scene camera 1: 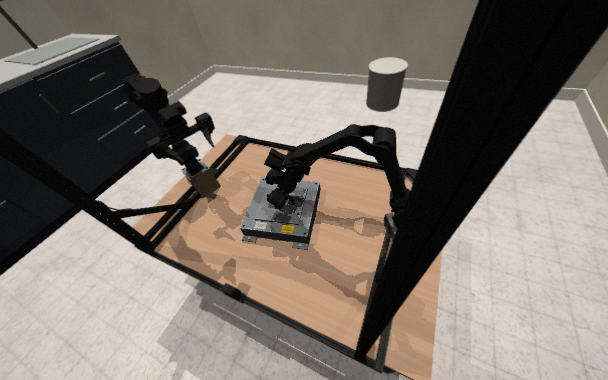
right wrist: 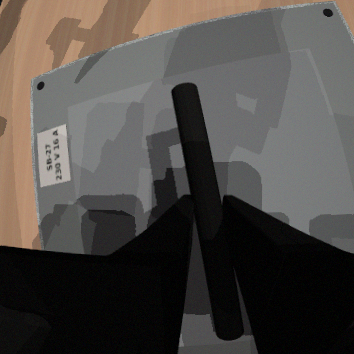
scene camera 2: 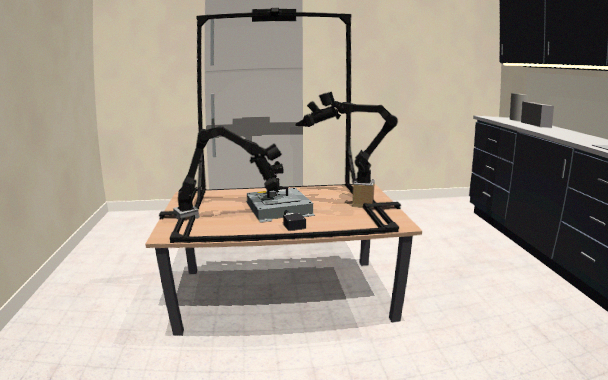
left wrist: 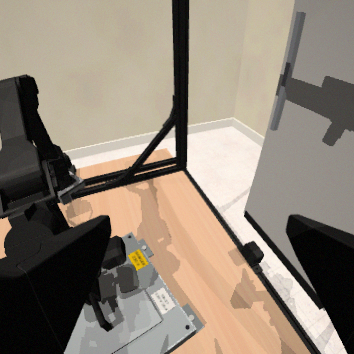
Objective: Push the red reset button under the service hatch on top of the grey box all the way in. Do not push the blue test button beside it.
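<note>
The grey box [scene camera 1: 254, 214] [scene camera 2: 287, 211] [left wrist: 177, 327] [right wrist: 125, 60] lies on the table. Its service hatch [right wrist: 300, 150] is a lighter rectangular plate with a black bar handle [right wrist: 192, 125]. The hatch looks flat on the box; whether it is slightly raised I cannot tell. My right gripper [scene camera 2: 271, 194] [right wrist: 206, 203] is over the box, shut on the handle, with the bar running between its fingertips. The red reset button and blue test button do not show in any view. My left gripper [scene camera 2: 300, 123] [left wrist: 199, 223] is open and empty, high above the table, away from the box.
A yellow label [scene camera 1: 287, 229] [left wrist: 138, 260] and a white label [scene camera 1: 260, 225] [left wrist: 162, 300] [right wrist: 54, 155] mark the box's edge. A black frame [scene camera 2: 274, 235] borders the table [scene camera 1: 280, 285]. A brown block [scene camera 1: 205, 182] [scene camera 2: 363, 195] is at the left arm's base.
</note>
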